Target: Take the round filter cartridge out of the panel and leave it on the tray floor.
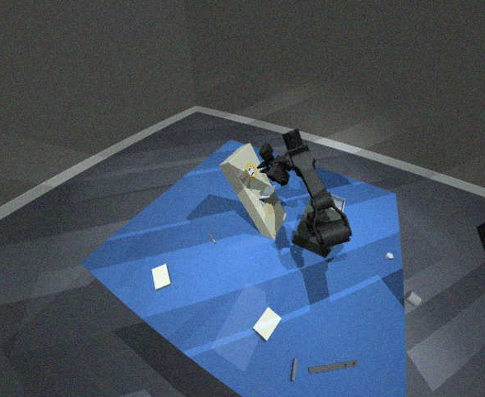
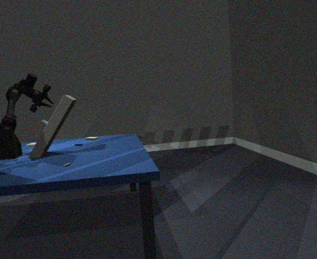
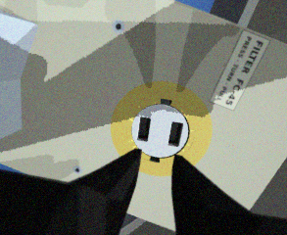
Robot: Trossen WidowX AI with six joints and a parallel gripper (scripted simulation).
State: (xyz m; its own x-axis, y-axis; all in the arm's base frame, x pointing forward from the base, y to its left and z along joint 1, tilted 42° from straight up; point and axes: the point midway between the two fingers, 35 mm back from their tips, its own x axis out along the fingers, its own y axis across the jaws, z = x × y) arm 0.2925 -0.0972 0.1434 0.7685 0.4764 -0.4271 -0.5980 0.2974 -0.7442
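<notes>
The white round filter cartridge is 40 mm ahead of my gripper tip, 10 mm to the left of it and 30 mm below it. From my gripper tip the other things lie so: grey ledge (50 mm behind, 120 mm below).
</notes>
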